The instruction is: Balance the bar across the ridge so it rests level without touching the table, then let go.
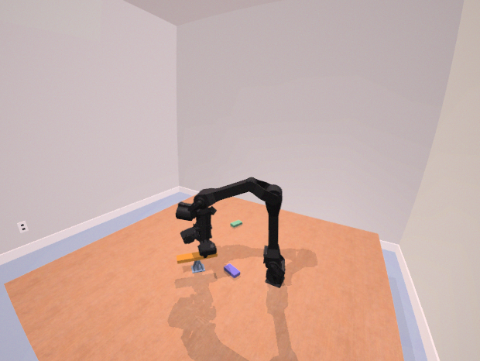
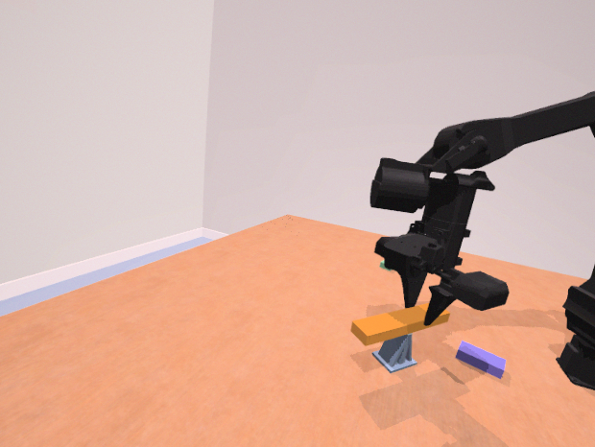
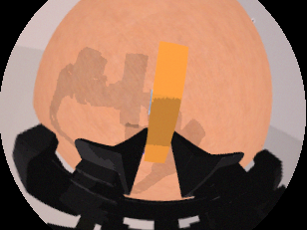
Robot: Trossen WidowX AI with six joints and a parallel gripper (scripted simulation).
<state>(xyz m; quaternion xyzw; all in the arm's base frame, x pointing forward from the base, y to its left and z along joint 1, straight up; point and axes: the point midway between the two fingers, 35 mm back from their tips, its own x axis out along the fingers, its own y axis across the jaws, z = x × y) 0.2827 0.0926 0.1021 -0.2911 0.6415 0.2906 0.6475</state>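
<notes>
The orange bar is 20 mm ahead of my gripper tip and 20 mm to the left of it. Also, from my gripper tip: purple block: 110 mm behind, 40 mm to the right, 60 mm below; green block: 60 mm ahead, 380 mm to the right, 60 mm below.
</notes>
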